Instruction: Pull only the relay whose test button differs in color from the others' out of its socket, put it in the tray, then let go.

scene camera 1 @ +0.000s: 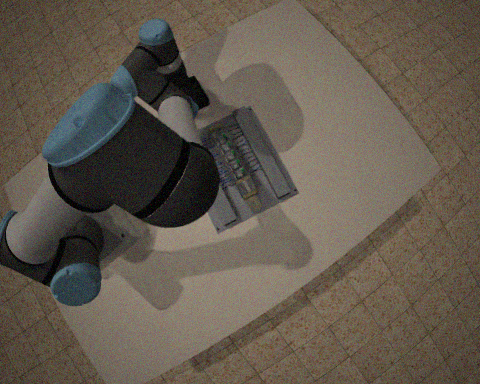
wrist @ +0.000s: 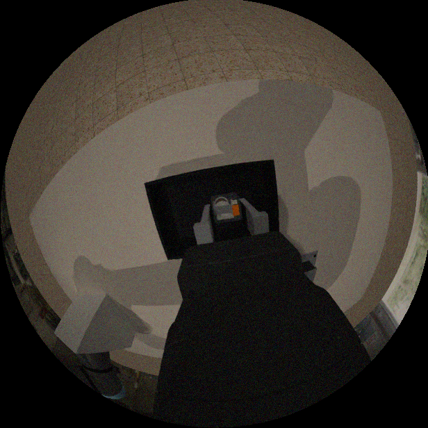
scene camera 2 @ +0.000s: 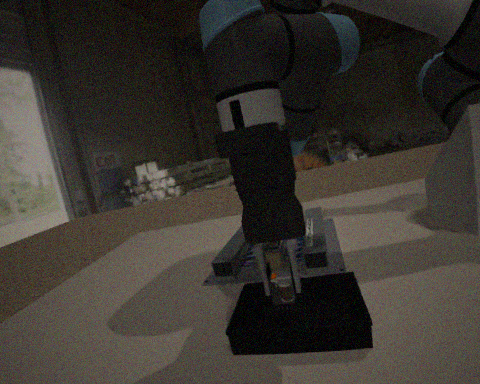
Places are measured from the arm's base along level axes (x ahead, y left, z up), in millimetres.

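Where they show: gripper, fingertip midpoint: (scene camera 2: 283,289); arm's base, origin of the base link: (scene camera 1: 77,238).
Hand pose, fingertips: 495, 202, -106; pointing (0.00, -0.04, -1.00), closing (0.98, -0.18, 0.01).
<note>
Each offset is from my fingertips to the top centre of the thing, as dx, dy, dz. "spot": to the spot under its first point. Level surfaces: height alone.
My gripper (scene camera 2: 283,292) (wrist: 225,210) is shut on a relay with an orange test button. This relay {+1, +7, +25} (scene camera 2: 285,296) (wrist: 223,211) has a clear housing and is held upright between the fingertips. It is over the black tray {spot: -68, +12, -53} (scene camera 2: 345,320) (wrist: 167,200), within its outline in the wrist view; its exact height above the tray floor cannot be told. In scene camera 1 the arm hides the fingers. Several relays with green buttons {-10, -271, +13} (scene camera 1: 233,154) stand in a row on the grey panel {-15, -291, -46} (scene camera 1: 267,189) (scene camera 2: 235,279).
Grey ducts {+70, -310, -14} (scene camera 1: 267,157) (scene camera 2: 223,265) run along both sides of the relay row, with blue wires beside it. The panel lies behind the tray in scene camera 2. The arm's base stands on a grey block (scene camera 2: 452,180) (wrist: 95,322) at the side. The pale table {dz -57} (scene camera 1: 350,150) bears the arm's shadows.
</note>
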